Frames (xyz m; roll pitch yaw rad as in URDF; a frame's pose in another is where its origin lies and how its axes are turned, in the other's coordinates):
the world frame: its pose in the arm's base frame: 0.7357 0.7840 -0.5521 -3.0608 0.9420 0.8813
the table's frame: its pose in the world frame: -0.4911 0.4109 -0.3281 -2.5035 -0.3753 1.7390
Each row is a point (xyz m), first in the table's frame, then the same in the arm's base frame.
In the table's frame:
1: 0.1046 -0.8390 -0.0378
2: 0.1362 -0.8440 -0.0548
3: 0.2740 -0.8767 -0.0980
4: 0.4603 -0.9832 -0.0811
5: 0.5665 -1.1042 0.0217
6: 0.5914 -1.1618 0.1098
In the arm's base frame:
1: 0.3508 0.0198 0.2222
2: 0.3534 -0.0111 0.2035
3: 0.3661 -0.1502 0.1544
4: 0.3547 -0.3639 0.1779
5: 0.3274 -0.5103 0.2975
6: 0.3171 -0.5564 0.3947

